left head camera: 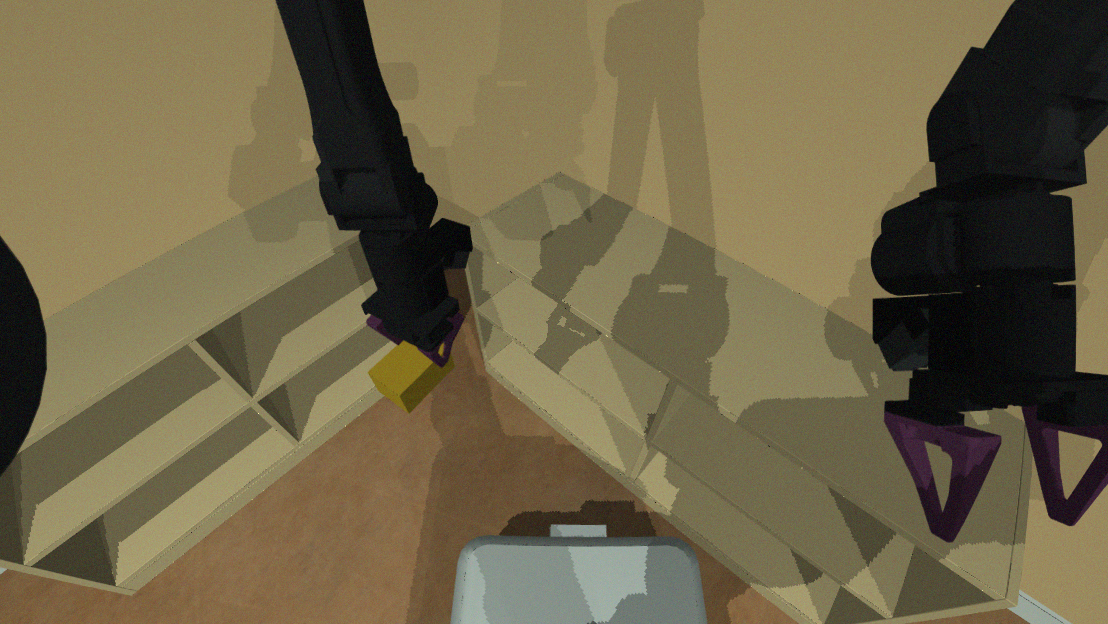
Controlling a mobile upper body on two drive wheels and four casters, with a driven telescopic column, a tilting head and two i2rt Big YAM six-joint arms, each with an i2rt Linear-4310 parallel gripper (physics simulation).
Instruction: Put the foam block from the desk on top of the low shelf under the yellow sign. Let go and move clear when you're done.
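Frame: origin at the left arm's base, x ahead, y left, z up, level; metres.
Seen in the pictures: left gripper, between the fingertips: (426,355); right gripper, between the fingertips: (1003,530).
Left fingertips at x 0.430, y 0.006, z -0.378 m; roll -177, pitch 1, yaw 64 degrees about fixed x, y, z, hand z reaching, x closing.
Note:
Pixels of each thing's middle, then the offset from my left fingertips to it. "spot": a spot on its surface instead. Level surfaces: height alone.
- yellow foam block, middle of its body: (412,369) dx -0.022, dy +0.014, dz -0.002 m
- left low shelf, a spot on its surface: (215,370) spot: dx +0.140, dy +0.607, dz -0.287 m
- brown floor, height of its surface: dz -0.777 m
A yellow foam block (404,375) is held by my left gripper (418,350), which is shut on it. The block hangs in front of the left low shelf (215,370), near its right end, with the brown floor below. My right gripper (1007,496) is open, over the right end of the other low shelf (868,434). The yellow sign and the desk do not show in this view, so I cannot tell which shelf stands under the sign.
The two low shelves stand at an angle with a narrow gap between them, behind the block. My grey-white base (527,589) is at the bottom centre, on the brown floor (310,534). Arm shadows fall across the wall (790,93) and the shelf tops.

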